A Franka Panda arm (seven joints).
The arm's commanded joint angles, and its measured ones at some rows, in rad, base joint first. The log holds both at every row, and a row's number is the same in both.
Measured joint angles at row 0:
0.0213 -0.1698 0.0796 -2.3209 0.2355 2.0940 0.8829
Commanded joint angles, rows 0 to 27:
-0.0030 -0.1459 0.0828 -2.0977 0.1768 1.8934 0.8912
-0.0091 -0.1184 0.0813 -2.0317 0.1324 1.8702 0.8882
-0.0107 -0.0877 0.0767 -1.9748 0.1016 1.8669 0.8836
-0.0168 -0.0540 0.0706 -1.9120 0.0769 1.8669 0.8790
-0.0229 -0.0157 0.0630 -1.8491 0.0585 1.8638 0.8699
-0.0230 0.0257 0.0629 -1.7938 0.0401 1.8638 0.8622
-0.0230 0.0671 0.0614 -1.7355 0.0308 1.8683 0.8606
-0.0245 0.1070 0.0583 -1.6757 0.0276 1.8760 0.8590
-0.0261 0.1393 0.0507 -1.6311 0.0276 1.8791 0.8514
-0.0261 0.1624 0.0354 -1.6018 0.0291 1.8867 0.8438
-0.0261 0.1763 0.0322 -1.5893 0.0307 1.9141 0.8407
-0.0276 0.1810 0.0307 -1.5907 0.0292 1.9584 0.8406
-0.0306 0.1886 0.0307 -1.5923 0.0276 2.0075 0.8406
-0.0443 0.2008 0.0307 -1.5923 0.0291 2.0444 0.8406
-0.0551 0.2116 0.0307 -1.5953 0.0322 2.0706 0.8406
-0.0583 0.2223 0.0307 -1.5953 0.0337 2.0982 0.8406
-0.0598 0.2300 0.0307 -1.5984 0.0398 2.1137 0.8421
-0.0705 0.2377 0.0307 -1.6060 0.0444 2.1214 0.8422
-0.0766 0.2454 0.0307 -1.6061 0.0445 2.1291 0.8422
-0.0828 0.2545 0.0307 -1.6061 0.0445 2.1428 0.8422
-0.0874 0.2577 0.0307 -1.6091 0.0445 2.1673 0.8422
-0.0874 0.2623 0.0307 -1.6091 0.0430 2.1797 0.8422
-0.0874 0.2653 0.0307 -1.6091 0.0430 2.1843 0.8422
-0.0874 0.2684 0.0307 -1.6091 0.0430 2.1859 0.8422
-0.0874 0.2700 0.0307 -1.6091 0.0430 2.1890 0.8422
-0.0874 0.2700 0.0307 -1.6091 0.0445 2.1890 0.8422
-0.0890 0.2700 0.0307 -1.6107 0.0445 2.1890 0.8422
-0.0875 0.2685 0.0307 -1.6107 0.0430 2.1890 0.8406
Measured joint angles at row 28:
-0.0845 0.2671 0.0263 -1.6151 0.0431 2.1732 0.8500
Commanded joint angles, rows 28 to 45:
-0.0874 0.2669 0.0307 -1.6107 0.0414 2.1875 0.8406
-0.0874 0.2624 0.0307 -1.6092 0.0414 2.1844 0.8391
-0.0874 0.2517 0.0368 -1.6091 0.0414 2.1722 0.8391
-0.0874 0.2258 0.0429 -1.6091 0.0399 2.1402 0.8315
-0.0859 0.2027 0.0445 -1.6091 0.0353 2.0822 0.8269
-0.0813 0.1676 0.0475 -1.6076 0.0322 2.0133 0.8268
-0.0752 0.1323 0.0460 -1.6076 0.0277 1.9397 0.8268
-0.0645 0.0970 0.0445 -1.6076 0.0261 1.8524 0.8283
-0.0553 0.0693 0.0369 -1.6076 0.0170 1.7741 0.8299
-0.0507 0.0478 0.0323 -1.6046 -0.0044 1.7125 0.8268
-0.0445 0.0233 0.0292 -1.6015 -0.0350 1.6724 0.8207
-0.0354 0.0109 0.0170 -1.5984 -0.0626 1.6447 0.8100
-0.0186 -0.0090 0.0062 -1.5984 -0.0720 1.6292 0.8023
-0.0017 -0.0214 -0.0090 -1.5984 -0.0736 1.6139 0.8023
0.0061 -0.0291 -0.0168 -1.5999 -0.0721 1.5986 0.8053
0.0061 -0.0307 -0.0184 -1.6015 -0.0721 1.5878 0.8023
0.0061 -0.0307 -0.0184 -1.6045 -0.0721 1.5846 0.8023
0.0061 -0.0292 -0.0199 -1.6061 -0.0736 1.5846 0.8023
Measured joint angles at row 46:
-0.0126 -0.0260 -0.0033 -1.5904 -0.0508 1.6010 0.8173
